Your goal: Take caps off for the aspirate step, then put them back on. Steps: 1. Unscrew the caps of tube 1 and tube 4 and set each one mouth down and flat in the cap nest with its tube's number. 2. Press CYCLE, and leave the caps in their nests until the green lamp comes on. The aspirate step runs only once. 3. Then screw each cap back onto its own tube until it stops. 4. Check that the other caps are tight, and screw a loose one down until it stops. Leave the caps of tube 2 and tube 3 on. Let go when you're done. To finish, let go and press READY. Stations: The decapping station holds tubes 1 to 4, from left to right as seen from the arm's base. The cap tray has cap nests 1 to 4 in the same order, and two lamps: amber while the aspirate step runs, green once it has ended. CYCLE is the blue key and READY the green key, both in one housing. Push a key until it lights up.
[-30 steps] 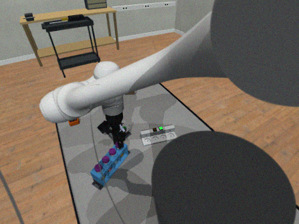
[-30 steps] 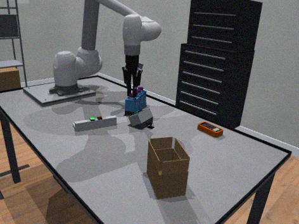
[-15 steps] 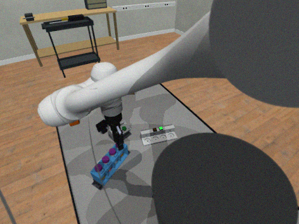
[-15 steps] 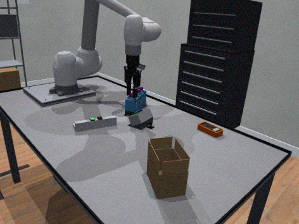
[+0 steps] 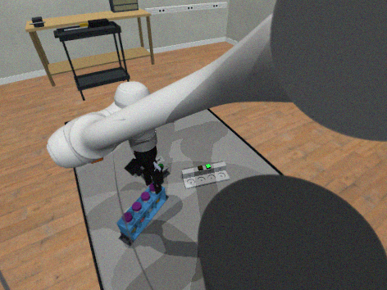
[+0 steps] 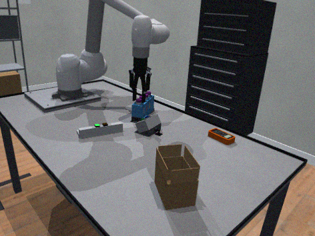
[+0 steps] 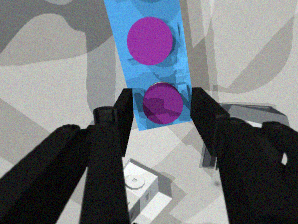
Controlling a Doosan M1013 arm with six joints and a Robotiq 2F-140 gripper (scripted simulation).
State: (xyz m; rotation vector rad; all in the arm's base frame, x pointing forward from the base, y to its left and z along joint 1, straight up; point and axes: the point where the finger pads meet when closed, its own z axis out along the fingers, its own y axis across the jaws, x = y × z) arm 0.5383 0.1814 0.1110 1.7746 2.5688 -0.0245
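The purple cap is 13 cm to the left of my hand, 8 cm behind it and 3 cm below it. Round my hand: grey key housing: 15 cm ahead, 9 cm below, 6 cm to the right; then green ready key: 14 cm ahead, 8 cm to the right, 7 cm below; then blue cycle key: 12 cm ahead, 7 cm below, 4 cm to the right.
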